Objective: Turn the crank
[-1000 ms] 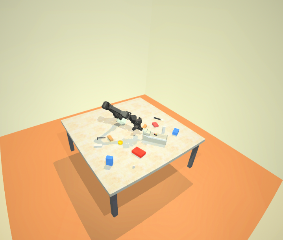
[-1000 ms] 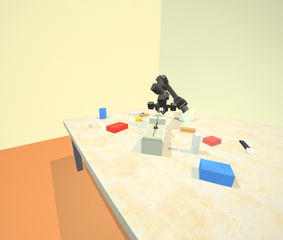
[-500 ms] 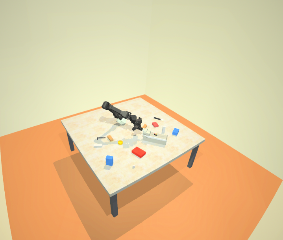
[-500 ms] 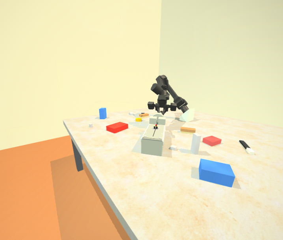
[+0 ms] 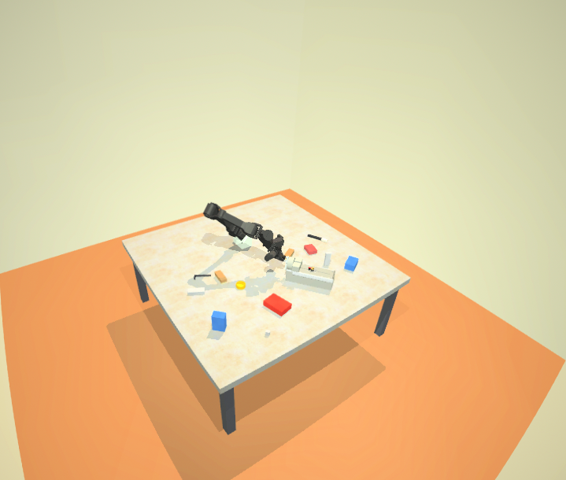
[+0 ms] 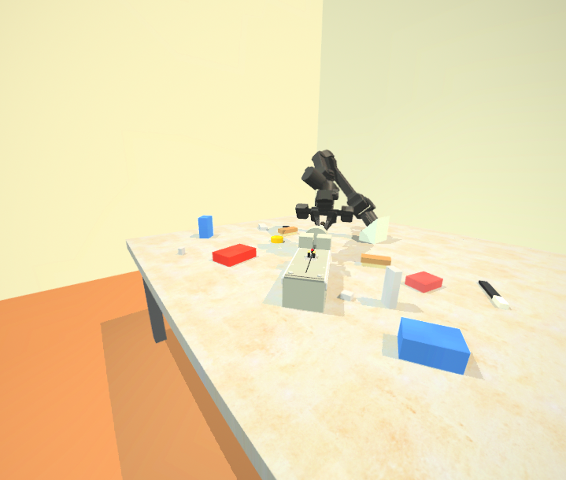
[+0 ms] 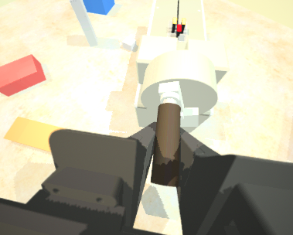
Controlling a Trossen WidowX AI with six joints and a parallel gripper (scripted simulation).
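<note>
My gripper tip is now 1 cm below the crank. Round my gripper tip: brown crank handle 3 cm above, 1 cm to the right, 1 cm behind; red pointer 12 cm ahead, 8 cm to the left, 1 cm below; yellow disc 26 cm to the right, 8 cm below, 3 cm behind.
</note>
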